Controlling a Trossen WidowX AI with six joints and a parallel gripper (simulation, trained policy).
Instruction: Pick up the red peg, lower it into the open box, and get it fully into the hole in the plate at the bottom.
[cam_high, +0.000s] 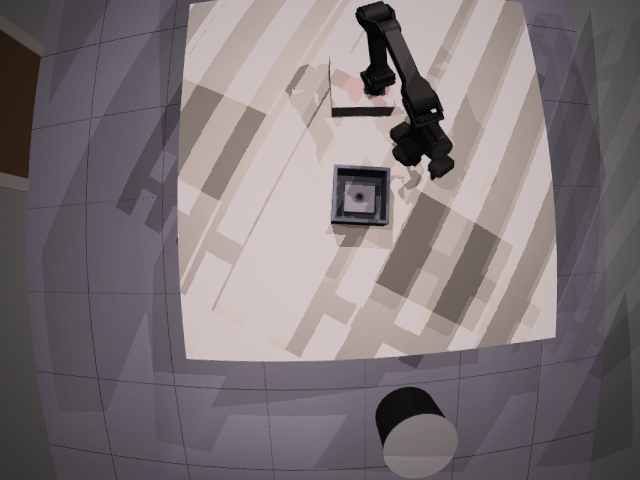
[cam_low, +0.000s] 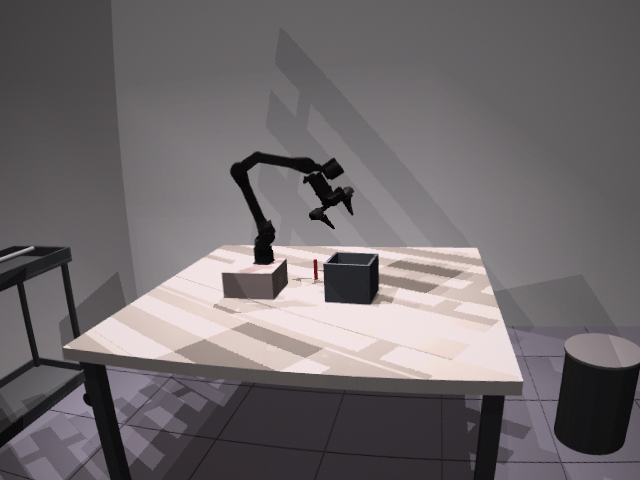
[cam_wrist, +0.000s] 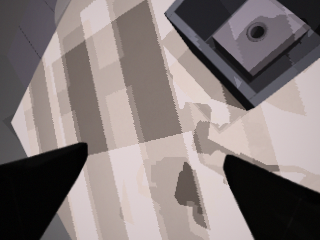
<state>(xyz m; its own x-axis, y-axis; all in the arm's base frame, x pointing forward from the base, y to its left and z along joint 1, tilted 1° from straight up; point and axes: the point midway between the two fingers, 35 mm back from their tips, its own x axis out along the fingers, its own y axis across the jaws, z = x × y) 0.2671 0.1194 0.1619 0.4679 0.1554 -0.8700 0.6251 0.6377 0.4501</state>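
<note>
Right now my gripper tip is 12 cm past the red peg, 2 cm to the right of it and 20 cm above it. Round my gripper tip: pale plate (7 cm ahead, 15 cm to the right, 19 cm below).
</note>
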